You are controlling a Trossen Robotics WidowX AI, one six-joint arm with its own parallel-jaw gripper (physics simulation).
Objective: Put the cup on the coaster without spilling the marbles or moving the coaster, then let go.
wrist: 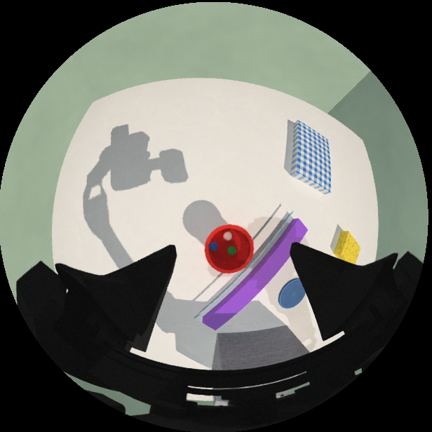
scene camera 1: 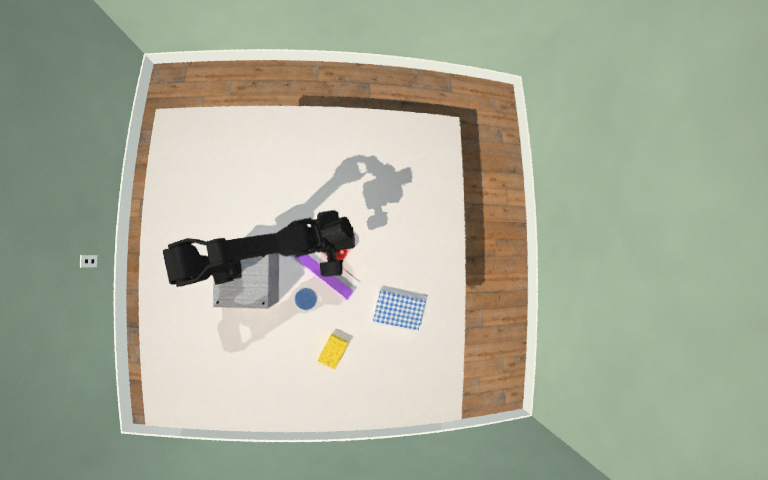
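Observation:
A red cup stands upright on the table, with a white, a blue and a green marble inside it. In the scene view it is partly hidden under the arm. A round blue disc, the coaster, lies flat on the other side of a purple bar from the cup. My gripper is open and empty. It is above the table, its fingers apart on either side of the cup in the wrist view; the fingertips are hidden under the arm in the scene view.
The long purple bar, with a thin clear pane along it, stands between cup and coaster. A grey metal block is by the arm's base. A blue-checked block and a yellow sponge lie farther off.

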